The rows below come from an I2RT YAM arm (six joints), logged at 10 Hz.
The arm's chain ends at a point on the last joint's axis. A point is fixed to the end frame.
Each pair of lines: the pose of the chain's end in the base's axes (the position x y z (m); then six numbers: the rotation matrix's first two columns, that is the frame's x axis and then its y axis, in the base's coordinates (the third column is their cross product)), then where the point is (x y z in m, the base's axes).
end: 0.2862 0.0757 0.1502 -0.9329 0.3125 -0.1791 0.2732 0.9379 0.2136
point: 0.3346 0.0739 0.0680
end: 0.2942 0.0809 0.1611 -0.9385 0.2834 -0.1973 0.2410 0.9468 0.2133
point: 0.3441 0.0802 0.0798
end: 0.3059 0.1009 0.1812 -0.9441 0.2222 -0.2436 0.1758 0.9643 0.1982
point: 0.3592 0.1012 0.1021
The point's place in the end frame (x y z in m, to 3 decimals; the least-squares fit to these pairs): -0.031 -0.006 0.090
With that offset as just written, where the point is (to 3 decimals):
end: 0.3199 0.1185 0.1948 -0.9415 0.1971 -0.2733 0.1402 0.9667 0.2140
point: 0.376 0.121 0.118
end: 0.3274 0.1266 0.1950 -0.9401 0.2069 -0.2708 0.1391 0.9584 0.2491
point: 0.384 0.132 0.118
